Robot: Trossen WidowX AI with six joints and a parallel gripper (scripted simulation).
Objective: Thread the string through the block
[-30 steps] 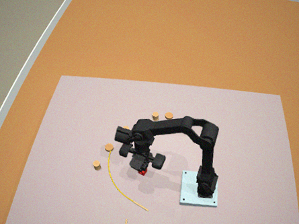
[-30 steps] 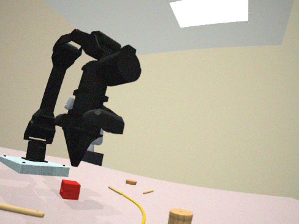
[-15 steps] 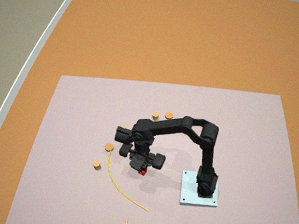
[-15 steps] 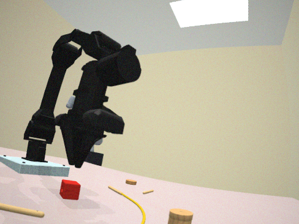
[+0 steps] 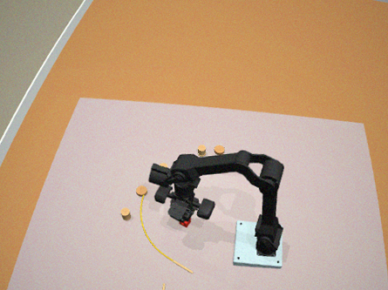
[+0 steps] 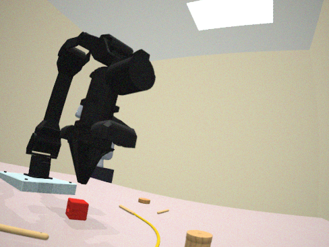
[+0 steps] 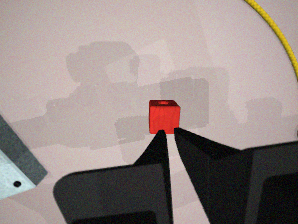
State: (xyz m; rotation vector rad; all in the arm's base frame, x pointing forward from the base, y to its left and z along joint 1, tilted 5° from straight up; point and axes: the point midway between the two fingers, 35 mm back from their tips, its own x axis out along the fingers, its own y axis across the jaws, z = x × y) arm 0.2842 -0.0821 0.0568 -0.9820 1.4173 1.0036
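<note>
Now: gripper tip 40 mm above the red block. From my gripper tip the other things lie so: round button: 170 mm ahead, 110 mm to the right, 50 mm below.
</note>
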